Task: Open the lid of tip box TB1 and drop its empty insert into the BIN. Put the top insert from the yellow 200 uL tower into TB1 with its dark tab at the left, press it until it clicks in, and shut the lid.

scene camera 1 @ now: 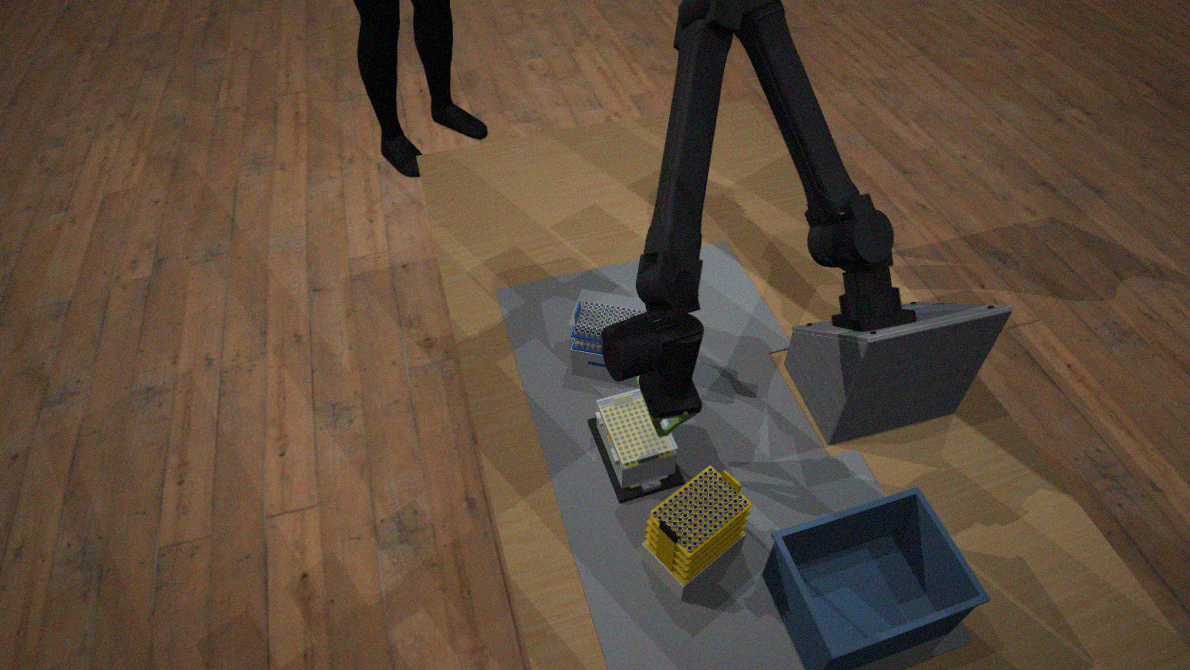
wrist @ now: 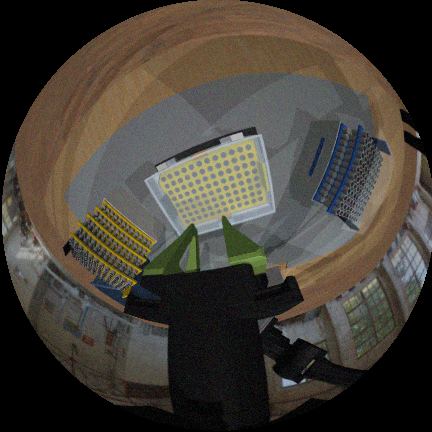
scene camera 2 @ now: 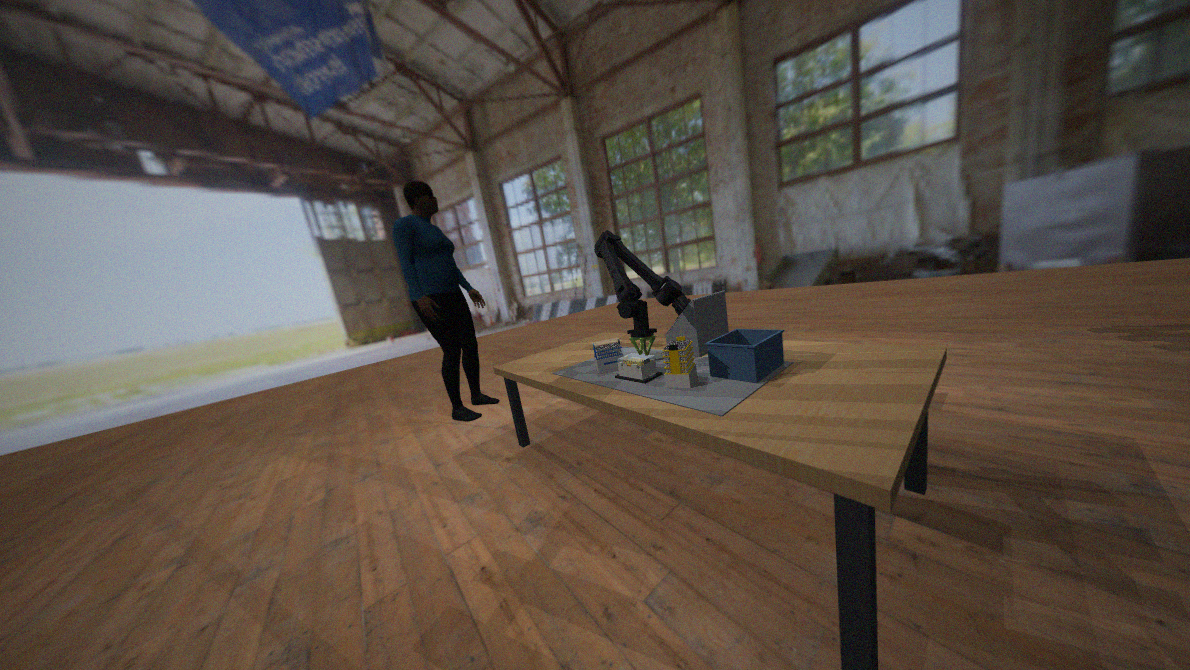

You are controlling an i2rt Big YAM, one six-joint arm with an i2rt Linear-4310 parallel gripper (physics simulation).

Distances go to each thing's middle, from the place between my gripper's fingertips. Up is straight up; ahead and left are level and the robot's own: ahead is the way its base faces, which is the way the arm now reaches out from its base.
The blue bin [scene camera 1: 876,579] lies 290 mm to the left of my hand, 210 mm behind it and 20 mm below it.
